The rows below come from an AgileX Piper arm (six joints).
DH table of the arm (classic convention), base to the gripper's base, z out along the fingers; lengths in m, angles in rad. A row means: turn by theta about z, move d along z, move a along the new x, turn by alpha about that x. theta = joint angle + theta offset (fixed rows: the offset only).
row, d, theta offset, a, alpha
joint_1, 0.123, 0, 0, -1.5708
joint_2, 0, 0.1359, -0.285, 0
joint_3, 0, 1.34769, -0.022, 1.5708
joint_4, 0.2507, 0, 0, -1.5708
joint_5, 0, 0, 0, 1.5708
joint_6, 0.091, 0, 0, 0
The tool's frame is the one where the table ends.
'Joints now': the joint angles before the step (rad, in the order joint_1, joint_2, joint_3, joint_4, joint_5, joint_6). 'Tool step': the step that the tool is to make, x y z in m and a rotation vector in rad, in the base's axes. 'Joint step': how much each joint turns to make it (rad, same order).
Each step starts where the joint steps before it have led.
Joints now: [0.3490 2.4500 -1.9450 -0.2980 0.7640 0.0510]
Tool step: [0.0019 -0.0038 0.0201 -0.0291 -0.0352 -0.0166]
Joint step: [-0.0009 -0.0300 -0.0170 -0.0511 0.0320 0.0292]
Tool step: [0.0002 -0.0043 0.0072 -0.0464 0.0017 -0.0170]
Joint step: [-0.0001 -0.0061 -0.0159 -0.0478 0.0480 0.0198]
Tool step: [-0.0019 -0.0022 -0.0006 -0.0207 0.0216 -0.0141]
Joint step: [0.0001 0.0001 -0.0003 -0.0111 0.0322 0.0069]
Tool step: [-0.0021 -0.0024 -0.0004 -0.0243 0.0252 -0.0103]
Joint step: [-0.0001 0.0001 -0.0010 -0.0099 0.0359 0.0000]
